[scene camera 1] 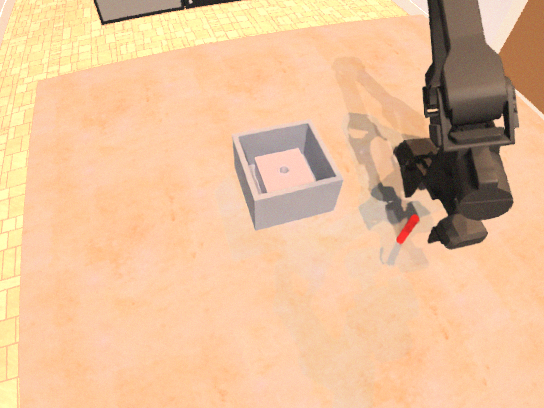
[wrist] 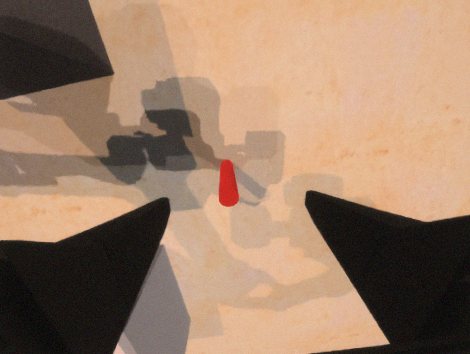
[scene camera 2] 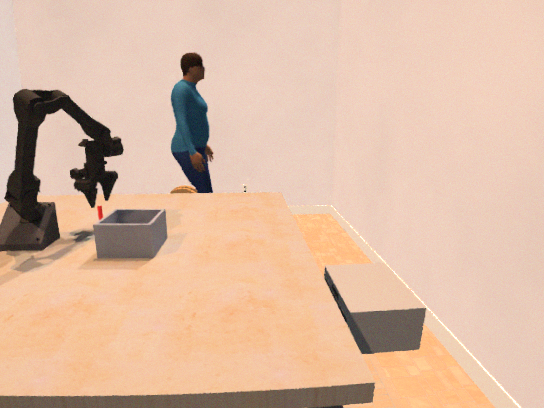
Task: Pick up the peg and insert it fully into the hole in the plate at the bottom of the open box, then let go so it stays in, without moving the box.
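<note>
The red peg stands upright on the table, beside the box. My gripper is open and empty, pointing down, with its fingertips slightly above the peg's top. In the wrist view the peg shows between the two fingertips, with space on both sides. The grey open box stands apart from the peg. The pale pink plate lies at its bottom, and the plate's small round hole is near its middle. The box's walls hide the plate in scene camera 2.
The arm's base stands at the left of scene camera 2, on the table. The box walls rise around the plate. A grey block-shaped object is beyond the table's right edge. A person is behind the table.
</note>
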